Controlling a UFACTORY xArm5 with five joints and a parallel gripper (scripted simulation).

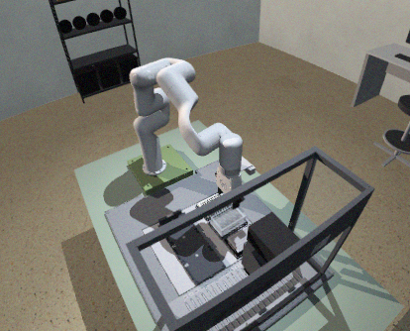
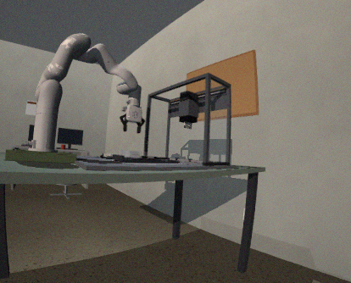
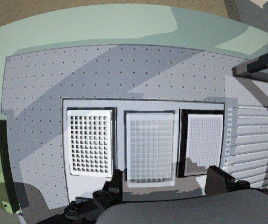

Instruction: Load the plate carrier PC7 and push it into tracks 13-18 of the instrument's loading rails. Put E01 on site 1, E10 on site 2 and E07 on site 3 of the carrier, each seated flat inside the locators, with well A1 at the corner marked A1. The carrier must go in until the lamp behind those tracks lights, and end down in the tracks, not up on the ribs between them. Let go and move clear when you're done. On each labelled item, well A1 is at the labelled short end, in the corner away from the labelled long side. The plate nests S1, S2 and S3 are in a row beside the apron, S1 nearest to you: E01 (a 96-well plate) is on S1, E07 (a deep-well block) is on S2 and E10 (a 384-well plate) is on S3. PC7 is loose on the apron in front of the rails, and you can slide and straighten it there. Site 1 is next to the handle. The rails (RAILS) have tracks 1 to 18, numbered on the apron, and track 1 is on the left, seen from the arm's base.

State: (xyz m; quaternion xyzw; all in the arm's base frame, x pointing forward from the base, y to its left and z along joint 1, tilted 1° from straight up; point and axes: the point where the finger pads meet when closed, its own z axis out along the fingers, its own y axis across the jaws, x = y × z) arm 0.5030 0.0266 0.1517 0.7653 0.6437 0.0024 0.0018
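My hand is 150 mm above the pale block. Also, from my hand: deep-well block E07: 110 mm ahead, 20 mm to the right, 150 mm below; then 96-well plate E01: 110 mm behind, 20 mm to the left, 150 mm below; then nest S2: 170 mm below.
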